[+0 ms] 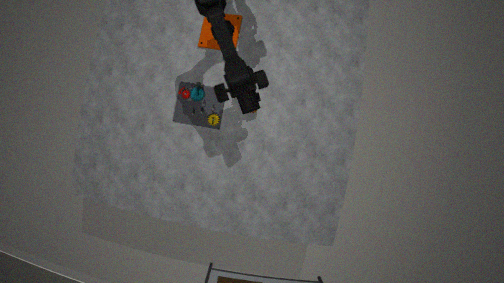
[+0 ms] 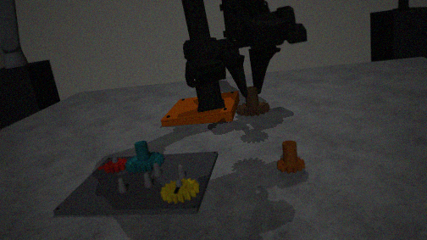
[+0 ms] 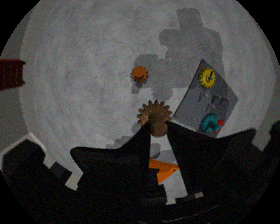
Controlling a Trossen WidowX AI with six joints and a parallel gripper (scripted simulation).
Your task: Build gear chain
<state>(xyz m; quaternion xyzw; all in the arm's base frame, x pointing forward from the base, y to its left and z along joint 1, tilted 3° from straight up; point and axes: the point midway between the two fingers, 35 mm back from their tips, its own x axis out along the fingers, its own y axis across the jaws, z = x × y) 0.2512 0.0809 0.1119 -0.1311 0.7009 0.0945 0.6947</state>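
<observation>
My gripper tip is now 19 cm to the left of the teal gear and 8 cm above it. Also, from my gripper tip: yellow striped gear: 11 cm ahead, 12 cm to the right, 9 cm below; then brown gear: 1 cm below; then orange gear: 6 cm ahead, 4 cm to the left, 9 cm below.
</observation>
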